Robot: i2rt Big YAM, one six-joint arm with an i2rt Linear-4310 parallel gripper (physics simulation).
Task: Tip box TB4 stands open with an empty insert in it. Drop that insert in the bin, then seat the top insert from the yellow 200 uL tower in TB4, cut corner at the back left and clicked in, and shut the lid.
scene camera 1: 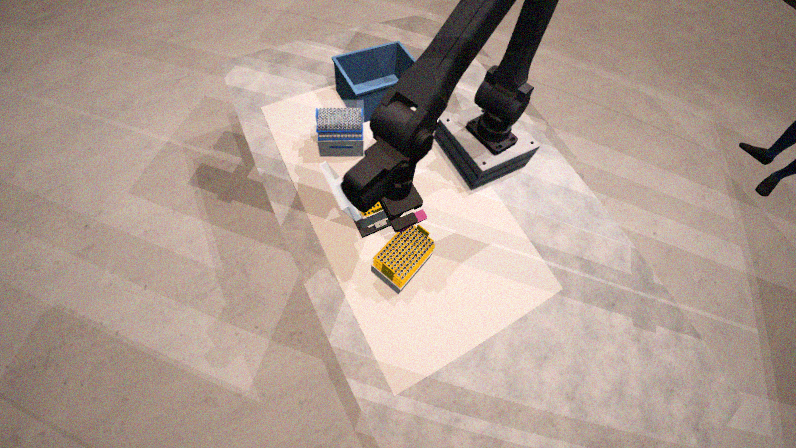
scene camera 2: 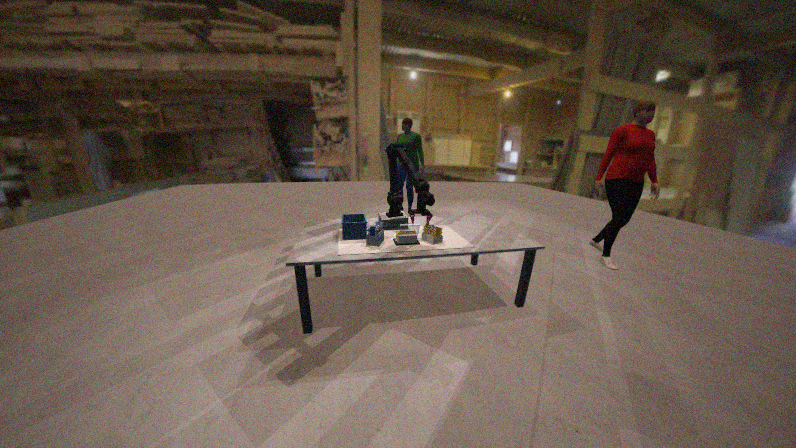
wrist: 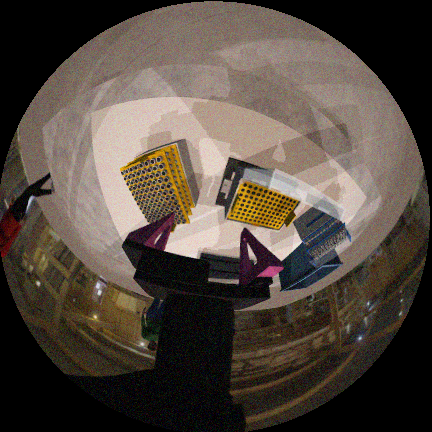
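Tip box TB4 (scene camera 1: 369, 224) (scene camera 2: 406, 237) stands open on a dark holder (wrist: 224, 186), with its clear lid (scene camera 1: 339, 192) tilted back. A yellow insert (scene camera 1: 369, 210) (wrist: 265, 205) lies in it; its holes look empty. The yellow tower (scene camera 1: 403, 256) (scene camera 2: 432, 234) (wrist: 157, 187) stands beside TB4, turned at an angle, its top insert full of tips. My gripper (scene camera 2: 420, 223) (wrist: 208, 222) is open and empty, above the mat near TB4 and the tower. In scene camera 1 the arm hides part of TB4 and one finger. I cannot make out the cut corners.
The blue bin (scene camera 1: 346, 83) (scene camera 2: 354, 227) (wrist: 310, 272) stands at the far end of the mat (scene camera 1: 456, 317). A grey and blue tip rack (scene camera 1: 340, 141) (scene camera 2: 375, 237) (wrist: 320, 230) stands between bin and TB4. The robot's base plate (scene camera 1: 515, 153) is opposite. Two people stand beyond the table (scene camera 2: 501, 250).
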